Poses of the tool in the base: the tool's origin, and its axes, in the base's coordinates. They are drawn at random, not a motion.
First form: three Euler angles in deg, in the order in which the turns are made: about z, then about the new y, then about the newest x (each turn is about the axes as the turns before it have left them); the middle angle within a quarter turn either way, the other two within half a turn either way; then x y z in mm.
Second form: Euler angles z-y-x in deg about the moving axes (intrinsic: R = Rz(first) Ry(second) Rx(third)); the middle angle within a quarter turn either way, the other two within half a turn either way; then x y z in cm. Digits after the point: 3 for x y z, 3 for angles.
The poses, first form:
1: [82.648 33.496 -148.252 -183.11 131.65 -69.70]
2: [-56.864 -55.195 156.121 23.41 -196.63 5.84]
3: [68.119 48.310 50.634 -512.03 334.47 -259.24]
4: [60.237 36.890 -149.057 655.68 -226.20 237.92]
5: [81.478 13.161 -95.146 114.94 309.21 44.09]
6: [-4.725 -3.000 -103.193 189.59 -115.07 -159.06]
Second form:
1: [82.648 33.496 -148.252 -18.311 13.165 -6.970]
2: [-56.864 -55.195 156.121 2.341 -19.663 0.584]
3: [68.119 48.310 50.634 -51.203 33.447 -25.924]
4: [60.237 36.890 -149.057 65.568 -22.620 23.792]
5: [81.478 13.161 -95.146 11.494 30.921 4.409]
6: [-4.725 -3.000 -103.193 18.959 -11.507 -15.906]
